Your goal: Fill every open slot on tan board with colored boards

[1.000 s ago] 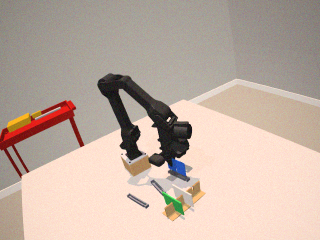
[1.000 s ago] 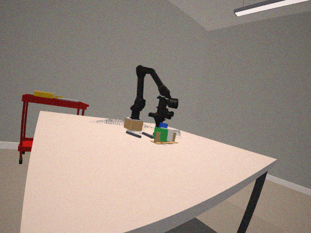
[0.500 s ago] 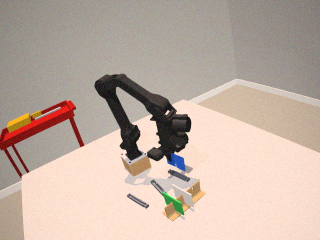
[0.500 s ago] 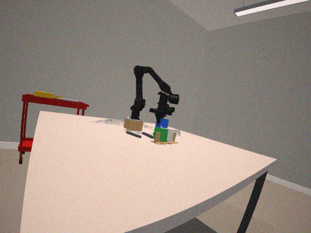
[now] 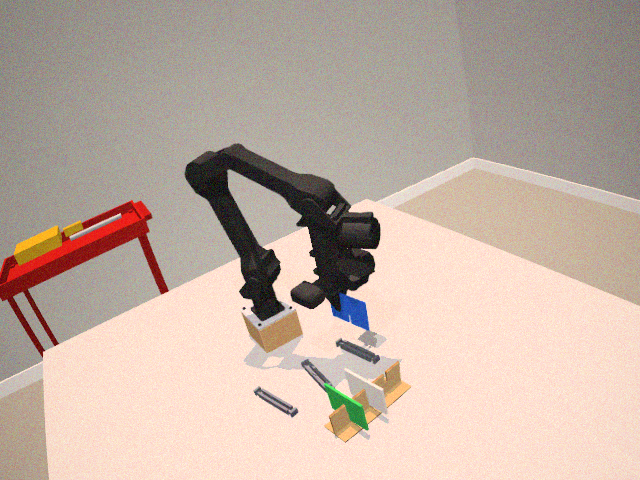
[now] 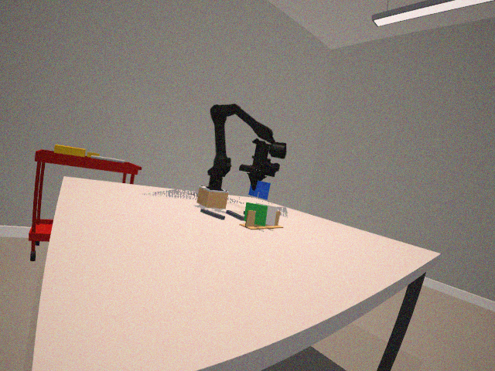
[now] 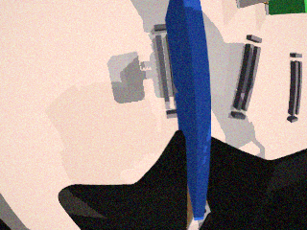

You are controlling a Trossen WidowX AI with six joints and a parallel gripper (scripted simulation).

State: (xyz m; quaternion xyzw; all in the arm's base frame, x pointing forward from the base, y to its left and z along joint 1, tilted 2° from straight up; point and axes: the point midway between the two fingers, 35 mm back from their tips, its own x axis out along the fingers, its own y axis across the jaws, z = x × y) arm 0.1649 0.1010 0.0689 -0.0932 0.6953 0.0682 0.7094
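Now: the white board 17 cm ahead of my gripper tip, 7 cm to the right of it and 7 cm below it. The rest, counted from my gripper tip: green board 18 cm ahead, 12 cm to the right, 7 cm below; then tan board 18 cm ahead, 7 cm to the right, 9 cm below; then blue board 2 cm ahead, 1 cm to the left.
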